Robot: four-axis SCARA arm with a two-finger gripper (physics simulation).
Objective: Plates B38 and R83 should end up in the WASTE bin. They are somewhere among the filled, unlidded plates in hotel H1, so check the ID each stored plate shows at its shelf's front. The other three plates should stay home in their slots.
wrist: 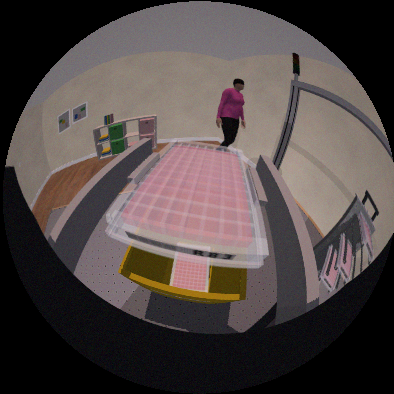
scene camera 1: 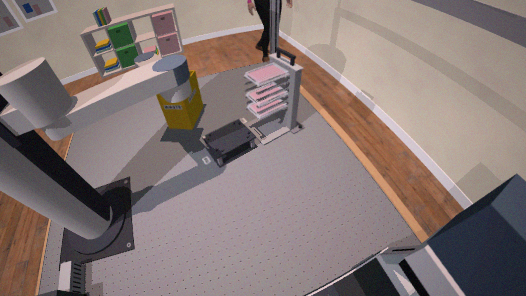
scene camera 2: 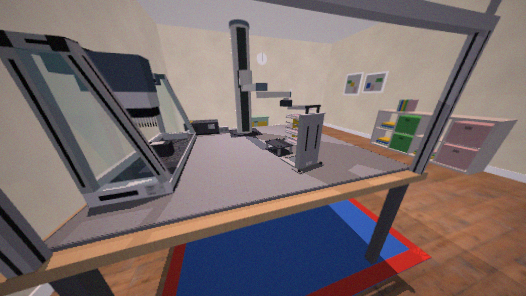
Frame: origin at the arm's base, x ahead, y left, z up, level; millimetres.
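Seen in the pictures: gripper, fingertip midpoint: (wrist: 203, 152); arm's base, link origin: (scene camera 1: 98, 221) (scene camera 2: 244, 133).
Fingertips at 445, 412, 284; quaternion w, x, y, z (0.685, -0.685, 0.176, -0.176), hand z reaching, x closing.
Pixels of each thing's top centre, then the offset from my fingertips to it, as dx, dy, dz. "spot": a spot on its surface instead.
- plate R83, top centre: (wrist: 198, 167) -12, -21, -3
- yellow WASTE bin, top centre: (wrist: 193, 221) (scene camera 1: 175, 80) -10, -20, -72
- pink plate, top centre: (wrist: 190, 266) -5, -19, -251
- large framed machine, surface spot: (scene camera 2: 120, 80) spot: +333, -945, +141
My gripper (wrist: 203, 152) is shut on plate R83 (wrist: 200, 200), a clear pink-filled plate held level, its ID readable on the near edge in the wrist view. The yellow WASTE bin (scene camera 1: 181, 114) (wrist: 227, 297) is below and beyond the plate's near edge. Another pink plate (wrist: 190, 274) shows inside the bin; its ID is not readable. Hotel H1 (scene camera 1: 295, 95) (scene camera 2: 307, 142) stands to the right in the wrist view and holds three pink plates, a top one (scene camera 1: 267, 74), a middle one (scene camera 1: 267, 93) and a lower one (scene camera 1: 270, 107); their IDs are unreadable. The arm hides my gripper in scene camera 1.
A low black stand (scene camera 1: 230, 137) (scene camera 2: 278, 146) is in front of the hotel. A large framed machine (scene camera 2: 120, 80) stands at the table's other end. A person (scene camera 1: 265, 25) (wrist: 231, 105) is beyond the table, near a shelf unit (scene camera 1: 90, 54) with coloured boxes.
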